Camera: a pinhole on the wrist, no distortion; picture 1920 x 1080 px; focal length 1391.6 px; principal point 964.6 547.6 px. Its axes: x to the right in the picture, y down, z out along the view. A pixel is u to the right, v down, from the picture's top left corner.
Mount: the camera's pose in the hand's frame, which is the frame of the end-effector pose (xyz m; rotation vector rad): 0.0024 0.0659 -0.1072 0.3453 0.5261 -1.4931
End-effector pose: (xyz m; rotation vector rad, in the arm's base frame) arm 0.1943 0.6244 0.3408 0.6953 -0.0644 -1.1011
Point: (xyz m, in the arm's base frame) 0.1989 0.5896 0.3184
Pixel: 1122 744
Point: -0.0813 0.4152 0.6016
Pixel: 688 297
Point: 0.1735 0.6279 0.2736
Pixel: 1800 432
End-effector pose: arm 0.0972 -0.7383 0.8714 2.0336 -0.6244 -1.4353
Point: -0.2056 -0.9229 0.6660
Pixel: 326 886
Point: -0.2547 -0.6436 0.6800
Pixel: 855 261
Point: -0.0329 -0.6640 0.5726
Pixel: 1327 747
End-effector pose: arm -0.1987 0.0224 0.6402 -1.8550 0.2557 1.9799
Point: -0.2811 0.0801 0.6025
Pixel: 701 685
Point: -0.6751 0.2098 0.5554
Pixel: 183 709
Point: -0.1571 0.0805 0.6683
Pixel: 1585 187
